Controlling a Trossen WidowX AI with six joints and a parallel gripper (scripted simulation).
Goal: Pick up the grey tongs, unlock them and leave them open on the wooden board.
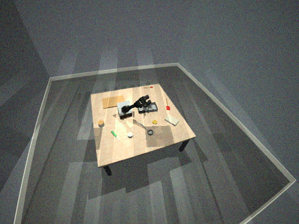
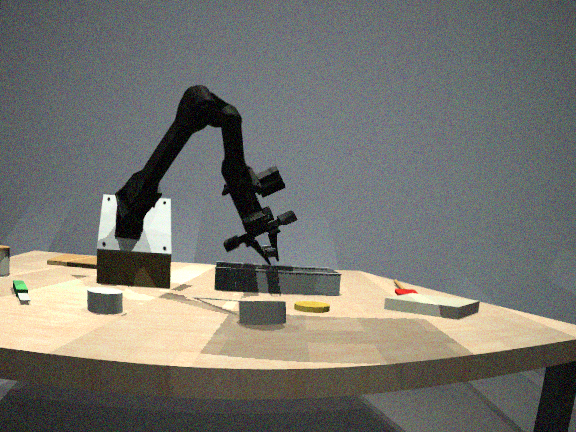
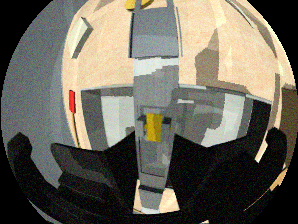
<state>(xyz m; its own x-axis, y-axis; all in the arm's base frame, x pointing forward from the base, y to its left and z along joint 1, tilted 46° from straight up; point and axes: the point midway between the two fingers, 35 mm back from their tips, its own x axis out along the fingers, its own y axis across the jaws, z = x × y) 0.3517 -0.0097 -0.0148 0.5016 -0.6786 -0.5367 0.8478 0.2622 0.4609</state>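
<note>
Now: the roasting tin 40 mm below my gripper tip, 30 mm to the left of it and 10 mm ahead of it. The rest, counted from my gripper tip: yellow lock piece 30 mm above, 20 mm to the right, 20 mm behind; then grey slab 310 mm to the right, 270 mm ahead, 60 mm below; then red-headed tool 370 mm ahead, 60 mm below.
</note>
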